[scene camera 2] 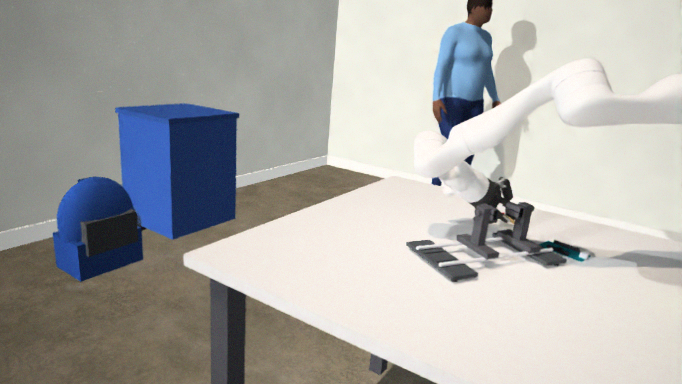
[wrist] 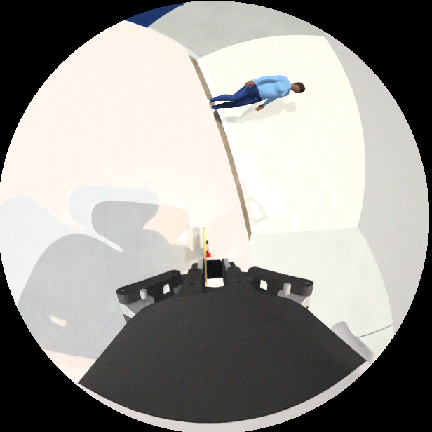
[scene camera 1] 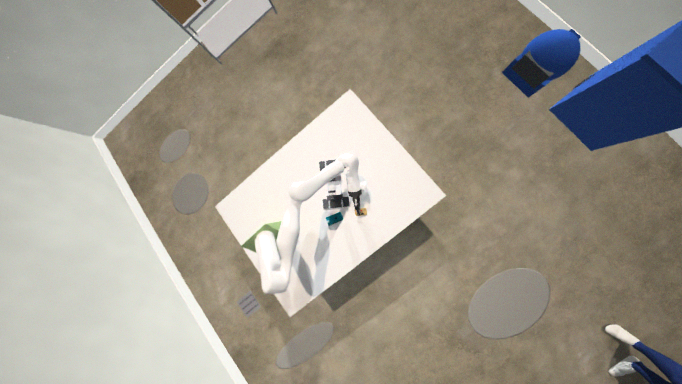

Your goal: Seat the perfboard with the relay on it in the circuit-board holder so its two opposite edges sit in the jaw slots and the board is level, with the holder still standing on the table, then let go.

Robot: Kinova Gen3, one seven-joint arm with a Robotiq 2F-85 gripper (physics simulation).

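Frame: origin at the arm's base, x ahead, y left, z up, level; metres.
Seen in the pictures: gripper, fingertip midpoint: [scene camera 1: 358,213]; arm's base, link origin: [scene camera 1: 265,237].
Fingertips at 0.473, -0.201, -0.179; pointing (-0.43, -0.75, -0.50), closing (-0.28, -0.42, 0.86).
Pixels of each thing's middle, then the offset from my fingertips to it, as dx, dy, dz. Level surfaces: height alone.
- perfboard, body centre: [scene camera 1: 360,213] +0.009, -0.007, -0.001
- circuit-board holder, body centre: [scene camera 2: 489,232] [scene camera 1: 332,182] -0.012, +0.238, +0.026
- teal object, body centre: [scene camera 2: 564,248] [scene camera 1: 334,218] -0.145, +0.064, -0.026
- white table, surface height: dz -0.032
The perfboard [scene camera 1: 361,212] [wrist: 204,245] is orange and carries a black relay [wrist: 214,270]. My gripper [scene camera 1: 357,208] [wrist: 213,265] is shut on the perfboard with the relay, which sticks out past the fingertips and shows edge-on in the wrist view. The circuit-board holder [scene camera 1: 335,201] [scene camera 2: 481,227] stands on the table, with two dark upright jaws on light rods between dark end bars. In scene camera 1 the board is to the lower right of the jaws, outside them. In scene camera 2 it is largely hidden behind the jaws. Its exact height and tilt cannot be told.
A teal object [scene camera 1: 334,218] [scene camera 2: 564,249] with a dark part lies on the white table [scene camera 1: 390,165] [scene camera 2: 350,260], close to the holder's end. The arm reaches over the table from a green patch [scene camera 1: 248,243]. A person [scene camera 2: 465,65] [wrist: 272,87] stands beyond the table.
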